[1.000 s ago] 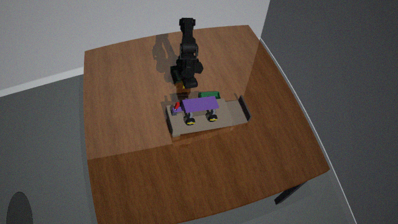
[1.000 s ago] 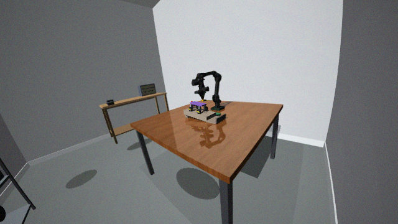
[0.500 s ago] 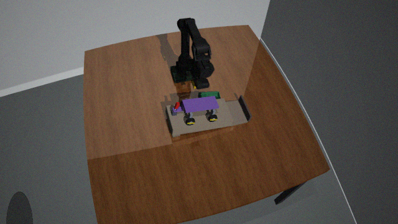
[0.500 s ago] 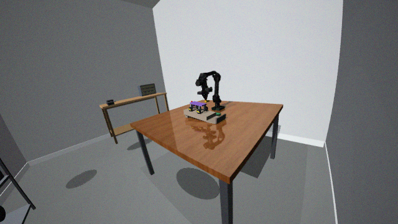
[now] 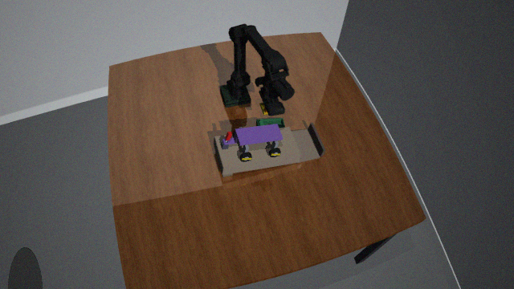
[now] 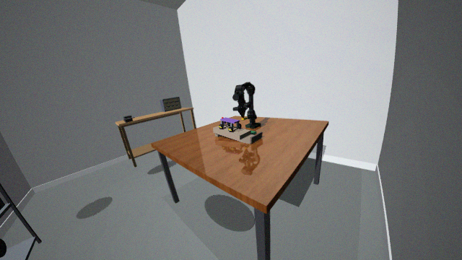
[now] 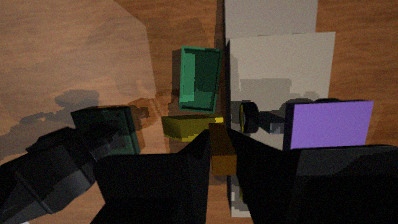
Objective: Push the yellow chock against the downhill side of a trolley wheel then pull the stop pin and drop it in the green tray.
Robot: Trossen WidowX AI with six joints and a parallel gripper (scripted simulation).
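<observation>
The yellow chock lies 2 cm behind my gripper tip and 1 cm below it. Also, from my gripper tip: purple-topped trolley 10 cm ahead, 8 cm to the right, 5 cm below; then green tray 1 cm behind, 4 cm to the left, 17 cm below; then grey ramp 10 cm ahead, 8 cm to the right, 11 cm below.
</observation>
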